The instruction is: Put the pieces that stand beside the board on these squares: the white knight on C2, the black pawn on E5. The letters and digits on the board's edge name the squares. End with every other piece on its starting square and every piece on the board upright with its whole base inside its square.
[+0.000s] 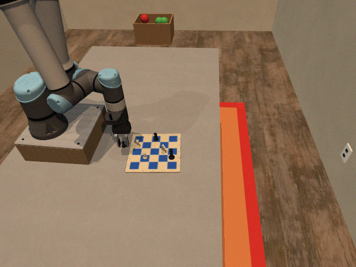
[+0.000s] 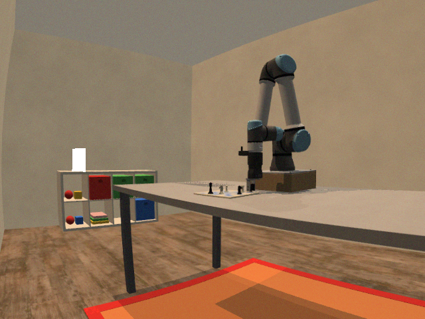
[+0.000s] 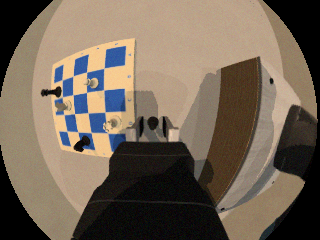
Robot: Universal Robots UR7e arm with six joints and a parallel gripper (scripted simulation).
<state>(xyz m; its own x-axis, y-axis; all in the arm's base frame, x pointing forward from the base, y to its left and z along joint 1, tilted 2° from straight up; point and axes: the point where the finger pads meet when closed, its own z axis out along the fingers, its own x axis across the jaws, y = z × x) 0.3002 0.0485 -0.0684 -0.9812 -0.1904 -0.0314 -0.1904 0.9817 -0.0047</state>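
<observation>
The black pawn is 1 cm below my hand. Also, from my hand: white knight (18 cm ahead); then white pawn (12 cm ahead, 5 cm to the right); then chessboard (14 cm ahead, 2 cm below, 1 cm to the right).
</observation>
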